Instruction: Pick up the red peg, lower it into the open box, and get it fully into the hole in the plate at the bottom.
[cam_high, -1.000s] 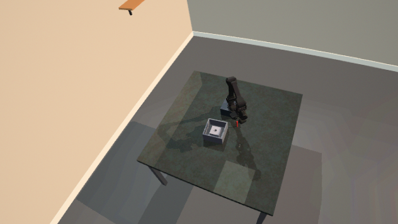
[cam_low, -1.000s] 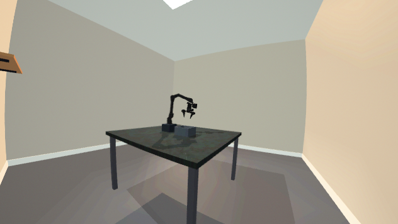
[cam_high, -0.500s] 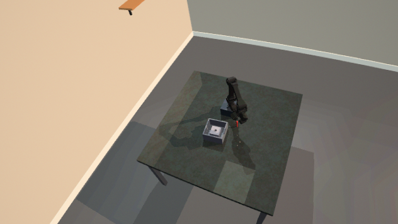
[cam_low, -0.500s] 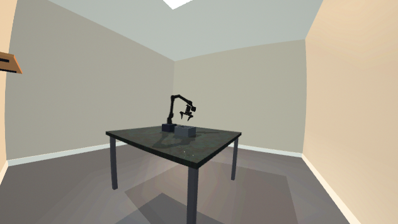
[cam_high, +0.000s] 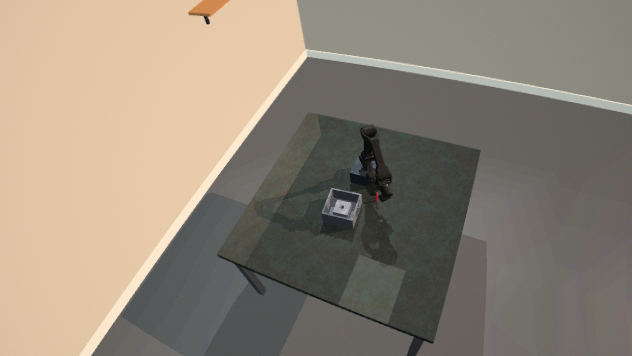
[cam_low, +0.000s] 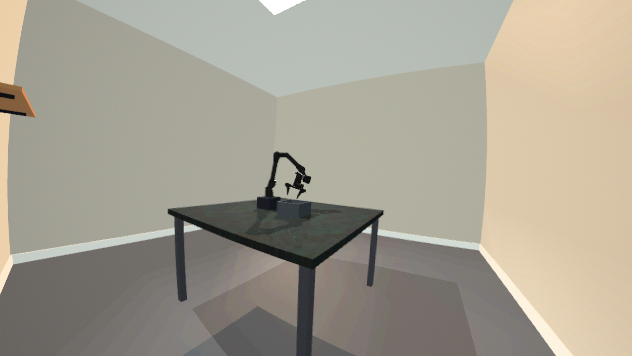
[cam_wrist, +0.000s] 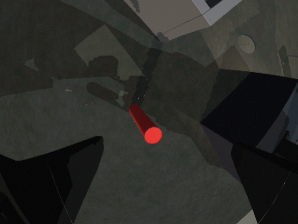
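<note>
The red peg lies 7 cm below my gripper tip. Round my gripper tip: grey box (14 cm ahead, 16 cm to the right, 8 cm below); then light plate (14 cm ahead, 16 cm to the right, 6 cm below).
</note>
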